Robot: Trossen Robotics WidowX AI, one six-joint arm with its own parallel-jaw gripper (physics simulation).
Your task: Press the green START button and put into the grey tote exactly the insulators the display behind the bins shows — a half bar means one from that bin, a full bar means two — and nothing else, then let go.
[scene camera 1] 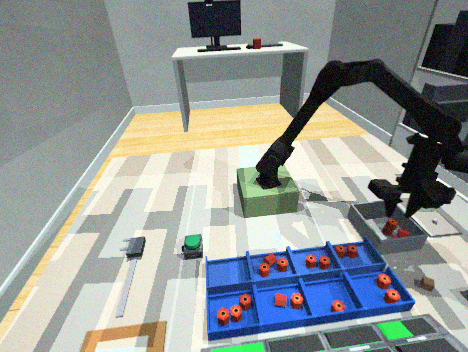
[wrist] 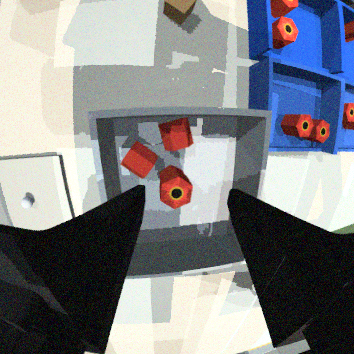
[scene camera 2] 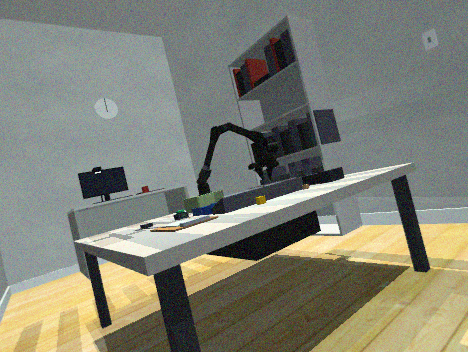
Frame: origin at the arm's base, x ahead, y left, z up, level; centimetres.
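Seen in the pictures: gripper, between the fingertips: (scene camera 1: 397, 217) (wrist: 187, 194) (scene camera 2: 266, 179); arm's base, origin of its link: (scene camera 1: 268, 182) (scene camera 2: 205, 194).
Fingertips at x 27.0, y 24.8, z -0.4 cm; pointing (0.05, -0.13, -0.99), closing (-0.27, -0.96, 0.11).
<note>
Pixels of each thing's top centre, then the offset from my fingertips to it. "*": a spot on its surface instead.
- grey tote, centre of its top: (wrist: 187, 208) (scene camera 1: 386, 218) dx -2.5, dy +0.0, dz -2.6 cm
- upright, centre of its top: (wrist: 176, 193) (scene camera 1: 392, 221) dx -1.0, dy +0.5, dz -2.6 cm
- green START button, centre of its top: (scene camera 1: 192, 239) (scene camera 2: 179, 210) dx -15.3, dy -52.7, dz -3.9 cm
- display, a spot on its surface: (scene camera 1: 295, 345) * dx +16.8, dy -39.7, dz -3.3 cm
- brown cube, centre of its top: (scene camera 1: 429, 281) dx +14.4, dy -3.7, dz -6.0 cm
- pale flat tray, centre of its top: (wrist: 29, 199) (scene camera 1: 434, 222) dx +0.2, dy +16.6, dz -7.2 cm
- caliper, centre of its top: (scene camera 1: 123, 267) dx -14.2, dy -70.9, dz -6.0 cm
- orange-brown frame, a spot on its surface: (scene camera 1: 125, 331) * dx +1.6, dy -70.3, dz -7.4 cm
My gripper (scene camera 1: 401, 215) (scene camera 2: 267, 179) (wrist: 187, 194) is open above the grey tote (scene camera 1: 402, 243) (wrist: 180, 113), its fingers apart with nothing between them. Three red insulators lie in the tote: one upright (wrist: 176, 191), one on its side at the left (wrist: 139, 160) and one at the far wall (wrist: 176, 135). The blue bins (scene camera 1: 300, 322) (wrist: 259, 90) stand beside the tote and hold several red insulators; the back-left bin is bare. The green START button (scene camera 1: 192, 242) stands left of the bins. The display (scene camera 1: 295, 345) is cut off by the frame edge; green bars (scene camera 1: 237, 347) (scene camera 1: 395, 330) show on it.
A brown cube (scene camera 1: 426, 283) (wrist: 179, 9) lies near the tote and bins. A pale flat tray (wrist: 30, 172) lies beside the tote. The arm stands on a green block (scene camera 1: 270, 204). A caliper (scene camera 1: 135, 247) and an orange-brown frame (scene camera 1: 125, 331) lie at the left.
</note>
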